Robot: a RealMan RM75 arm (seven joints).
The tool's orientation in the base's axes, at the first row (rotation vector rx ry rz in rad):
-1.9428, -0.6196, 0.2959
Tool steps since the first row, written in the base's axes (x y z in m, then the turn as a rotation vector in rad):
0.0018, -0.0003, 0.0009, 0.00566, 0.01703, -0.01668
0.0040, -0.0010, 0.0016, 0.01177, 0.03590, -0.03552
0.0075, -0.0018, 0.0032, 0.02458, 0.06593, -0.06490
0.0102, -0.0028, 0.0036, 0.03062, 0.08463, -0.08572
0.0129, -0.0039, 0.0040, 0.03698, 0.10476, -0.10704
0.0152, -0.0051, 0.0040, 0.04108, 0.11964, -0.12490
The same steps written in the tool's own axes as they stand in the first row. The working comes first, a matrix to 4 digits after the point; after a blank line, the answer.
The tool's axes in the first row as the columns of a matrix, in the base's axes (used below as rounded here):
0.8367, 0.2902, -0.4644
0.5436, -0.3375, 0.7685
0.0663, -0.8955, -0.4401

0.0014, -0.0002, -0.0015, 0.01289, 0.01083, 0.01780
0.0029, 0.0001, -0.0033, 0.02701, 0.02311, 0.03776
0.0055, -0.0001, -0.0063, 0.05210, 0.04300, 0.06781
0.0073, 0.0007, -0.0085, 0.06594, 0.05709, 0.08854
0.0089, 0.0015, -0.0107, 0.08079, 0.07123, 0.11044
0.0102, 0.0026, -0.0127, 0.09113, 0.08339, 0.12783

